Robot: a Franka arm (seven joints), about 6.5 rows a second.
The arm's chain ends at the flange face. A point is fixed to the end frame.
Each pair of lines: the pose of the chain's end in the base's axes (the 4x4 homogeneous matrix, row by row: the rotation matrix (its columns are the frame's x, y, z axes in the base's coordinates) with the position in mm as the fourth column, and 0 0 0 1 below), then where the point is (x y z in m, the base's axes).
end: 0.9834, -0.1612, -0.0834, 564.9; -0.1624, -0.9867, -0.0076, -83.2; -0.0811, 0.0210, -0.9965, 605.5; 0, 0, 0, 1
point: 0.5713 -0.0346 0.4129
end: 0.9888, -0.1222, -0.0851, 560.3; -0.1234, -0.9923, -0.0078, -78.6; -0.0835, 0.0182, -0.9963, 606.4; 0, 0, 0, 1
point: 0.5644 -0.0292 0.4140
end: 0.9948, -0.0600, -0.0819, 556.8; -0.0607, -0.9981, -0.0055, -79.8; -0.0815, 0.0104, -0.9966, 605.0; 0, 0, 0, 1
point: 0.5583 -0.0288 0.4130
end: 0.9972, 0.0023, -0.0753, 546.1; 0.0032, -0.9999, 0.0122, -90.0; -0.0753, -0.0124, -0.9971, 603.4; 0, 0, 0, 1
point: 0.5456 -0.0346 0.4126
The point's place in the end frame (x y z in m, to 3 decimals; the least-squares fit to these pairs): 0.014 -0.053 0.191
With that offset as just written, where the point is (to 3 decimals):
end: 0.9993, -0.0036, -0.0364, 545.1; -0.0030, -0.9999, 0.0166, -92.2; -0.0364, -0.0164, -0.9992, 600.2; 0, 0, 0, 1
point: 0.552 -0.036 0.410
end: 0.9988, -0.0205, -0.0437, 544.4; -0.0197, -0.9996, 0.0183, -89.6; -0.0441, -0.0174, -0.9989, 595.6; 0, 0, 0, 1
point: 0.551 -0.033 0.405
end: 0.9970, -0.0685, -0.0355, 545.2; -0.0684, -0.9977, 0.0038, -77.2; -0.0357, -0.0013, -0.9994, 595.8; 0, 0, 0, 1
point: 0.556 -0.025 0.404
